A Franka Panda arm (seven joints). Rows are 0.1 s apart.
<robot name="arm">
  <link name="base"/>
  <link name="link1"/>
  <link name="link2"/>
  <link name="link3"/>
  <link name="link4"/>
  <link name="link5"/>
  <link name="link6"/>
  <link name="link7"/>
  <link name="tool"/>
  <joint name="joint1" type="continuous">
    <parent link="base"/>
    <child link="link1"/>
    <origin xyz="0 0 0.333" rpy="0 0 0"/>
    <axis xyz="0 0 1"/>
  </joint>
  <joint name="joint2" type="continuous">
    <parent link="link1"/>
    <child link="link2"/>
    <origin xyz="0 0 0" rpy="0 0 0"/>
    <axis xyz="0 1 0"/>
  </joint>
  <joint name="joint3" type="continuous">
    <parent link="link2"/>
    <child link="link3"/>
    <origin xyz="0 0 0.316" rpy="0 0 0"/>
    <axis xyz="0 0 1"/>
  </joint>
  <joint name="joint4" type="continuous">
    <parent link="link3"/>
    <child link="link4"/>
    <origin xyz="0.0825 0 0" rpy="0 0 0"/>
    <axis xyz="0 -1 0"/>
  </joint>
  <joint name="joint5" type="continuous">
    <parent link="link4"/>
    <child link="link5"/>
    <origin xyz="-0.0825 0 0.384" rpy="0 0 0"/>
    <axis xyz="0 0 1"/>
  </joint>
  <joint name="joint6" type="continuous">
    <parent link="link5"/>
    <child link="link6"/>
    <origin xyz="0 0 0" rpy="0 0 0"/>
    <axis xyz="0 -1 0"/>
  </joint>
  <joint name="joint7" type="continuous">
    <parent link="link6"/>
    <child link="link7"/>
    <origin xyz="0.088 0 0" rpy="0 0 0"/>
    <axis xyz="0 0 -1"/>
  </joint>
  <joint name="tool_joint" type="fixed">
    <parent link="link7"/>
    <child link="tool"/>
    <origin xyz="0 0 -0.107" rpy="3.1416 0 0"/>
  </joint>
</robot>
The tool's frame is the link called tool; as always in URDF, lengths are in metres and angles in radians. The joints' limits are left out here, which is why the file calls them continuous.
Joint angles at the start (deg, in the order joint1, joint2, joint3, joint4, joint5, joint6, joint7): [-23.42 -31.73 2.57 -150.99 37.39 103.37 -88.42]
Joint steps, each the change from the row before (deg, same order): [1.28 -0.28 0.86 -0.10 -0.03 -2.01 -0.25]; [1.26 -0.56 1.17 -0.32 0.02 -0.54 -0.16]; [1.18 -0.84 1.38 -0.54 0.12 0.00 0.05]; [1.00 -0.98 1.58 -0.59 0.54 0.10 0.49]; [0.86 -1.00 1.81 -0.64 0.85 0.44 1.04]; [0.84 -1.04 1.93 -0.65 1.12 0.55 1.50]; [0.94 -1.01 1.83 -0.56 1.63 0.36 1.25]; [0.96 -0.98 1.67 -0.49 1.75 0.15 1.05]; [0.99 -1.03 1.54 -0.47 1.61 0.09 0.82]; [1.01 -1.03 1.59 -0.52 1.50 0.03 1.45]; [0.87 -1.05 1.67 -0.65 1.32 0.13 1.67]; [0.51 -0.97 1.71 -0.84 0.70 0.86 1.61]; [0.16 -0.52 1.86 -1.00 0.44 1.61 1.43]
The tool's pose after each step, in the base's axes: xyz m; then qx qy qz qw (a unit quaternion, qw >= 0). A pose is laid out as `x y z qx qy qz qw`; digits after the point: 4 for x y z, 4 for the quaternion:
0.3377 -0.0587 0.4151 -0.8376 -0.4428 -0.1459 0.2849
0.3372 -0.0431 0.4148 -0.8285 -0.4616 -0.1358 0.2865
0.3359 -0.0274 0.4145 -0.8213 -0.4784 -0.1273 0.2836
0.3340 -0.0116 0.4146 -0.8162 -0.4903 -0.1206 0.2808
0.3322 0.0043 0.4144 -0.8145 -0.4967 -0.1148 0.2768
0.3299 0.0205 0.4140 -0.8150 -0.4992 -0.1097 0.2730
0.3273 0.0374 0.4143 -0.8137 -0.5018 -0.1080 0.2727
0.3239 0.0535 0.4147 -0.8113 -0.5049 -0.1074 0.2744
0.3198 0.0688 0.4152 -0.8080 -0.5097 -0.1070 0.2756
0.3147 0.0839 0.4149 -0.8074 -0.5105 -0.1033 0.2771
0.3088 0.0976 0.4132 -0.8090 -0.5093 -0.0977 0.2770
0.3039 0.1071 0.4094 -0.8141 -0.5063 -0.0919 0.2692
0.3006 0.1132 0.4022 -0.8219 -0.5009 -0.0862 0.2571

